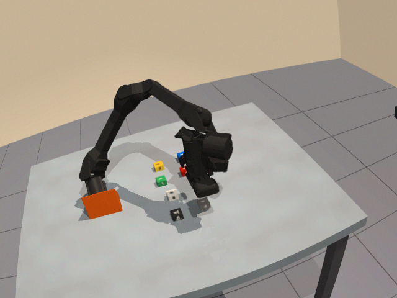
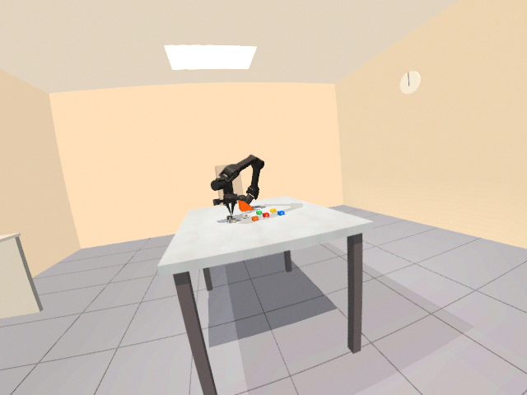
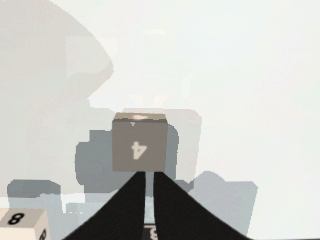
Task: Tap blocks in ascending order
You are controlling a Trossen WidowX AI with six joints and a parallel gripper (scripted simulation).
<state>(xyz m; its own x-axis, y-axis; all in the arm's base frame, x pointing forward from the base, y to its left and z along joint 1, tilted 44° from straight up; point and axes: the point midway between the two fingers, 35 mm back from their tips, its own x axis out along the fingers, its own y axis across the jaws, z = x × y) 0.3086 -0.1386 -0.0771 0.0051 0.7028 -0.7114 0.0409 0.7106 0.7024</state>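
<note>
My gripper tip is now 30 mm above the grey block, 10 mm to the right of it and 10 mm short of it. From my gripper tip the other things lie so: white block (90 mm to the left, 70 mm behind, 30 mm below); then orange block (120 mm to the left, 50 mm ahead, 30 mm below); then dark block (80 mm behind, 30 mm below).
</note>
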